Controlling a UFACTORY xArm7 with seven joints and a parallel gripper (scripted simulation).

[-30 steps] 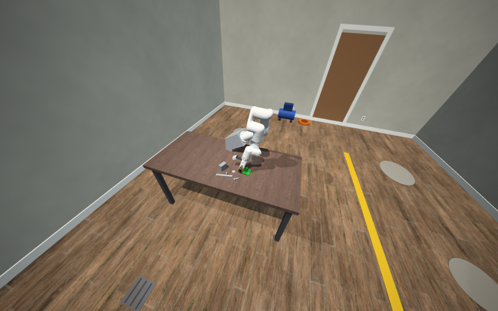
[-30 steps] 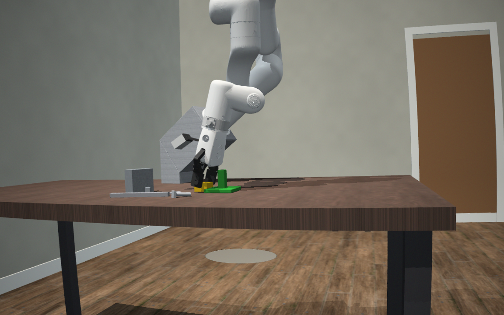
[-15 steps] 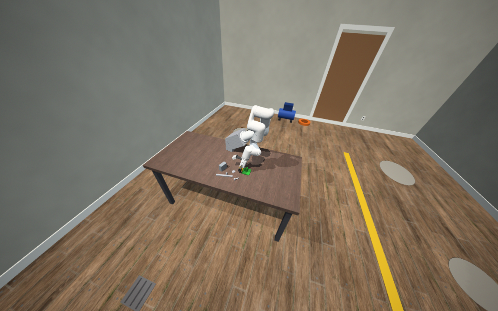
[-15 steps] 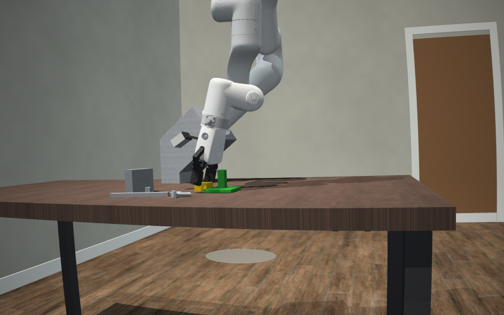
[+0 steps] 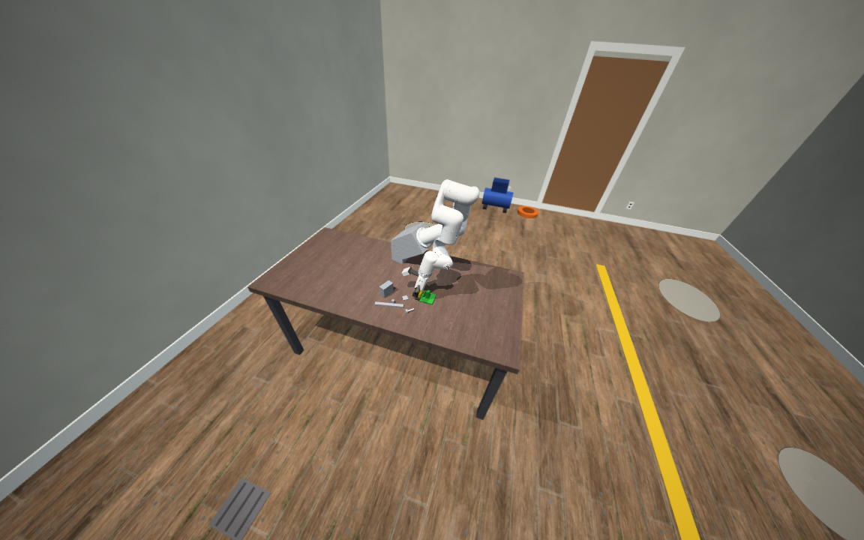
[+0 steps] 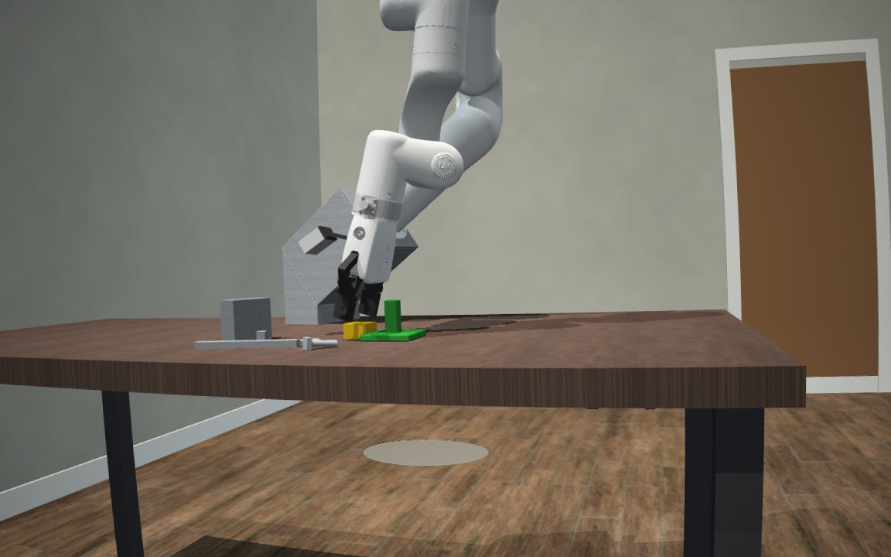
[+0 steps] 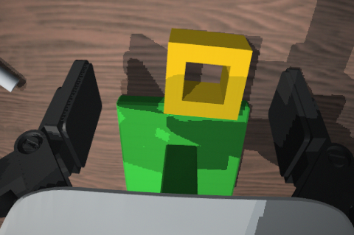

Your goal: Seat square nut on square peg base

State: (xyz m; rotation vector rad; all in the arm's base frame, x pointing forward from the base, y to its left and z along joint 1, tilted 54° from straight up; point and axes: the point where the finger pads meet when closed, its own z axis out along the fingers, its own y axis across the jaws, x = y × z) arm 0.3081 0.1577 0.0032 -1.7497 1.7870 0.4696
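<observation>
The small grey square tile is 60 mm to the right of my hand, 50 mm ahead of it and 40 mm below it. Round my hand: grey bolt: 130 mm ahead, 40 mm below, 10 mm to the left; grey block: 170 mm to the right, 60 mm ahead, 10 mm below; flat grey bar: 140 mm ahead, 110 mm to the right, 40 mm below.
</observation>
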